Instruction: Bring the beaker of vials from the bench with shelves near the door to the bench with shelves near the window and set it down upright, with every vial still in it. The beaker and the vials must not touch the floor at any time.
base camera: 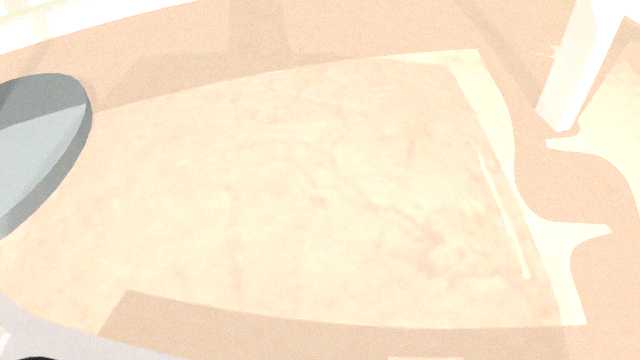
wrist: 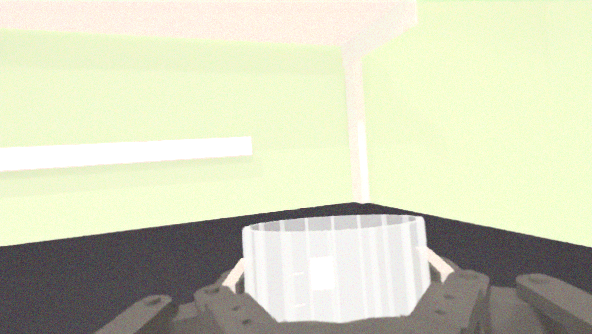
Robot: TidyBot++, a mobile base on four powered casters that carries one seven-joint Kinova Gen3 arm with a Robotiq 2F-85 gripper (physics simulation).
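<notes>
The clear beaker (wrist: 350,270) is upright in the wrist view, with its rim near level and pale vertical lines, perhaps vials, showing through its wall; single vials cannot be made out. My gripper (wrist: 333,273) is shut on the beaker, one finger on each side. The dark bench top (wrist: 125,270) fills the area behind and around the beaker, and the beaker shows in front of it. The beaker's base is hidden by the gripper, so I cannot tell whether it touches the bench top. The beaker does not show in the base camera view.
A white shelf (wrist: 200,20) with an upright post (wrist: 355,125) stands above the bench's far corner. A white rail (wrist: 125,152) runs along the green wall (wrist: 475,125). In the base view a grey round base (base camera: 40,150) is at the left and a white leg (base camera: 570,75) at the upper right.
</notes>
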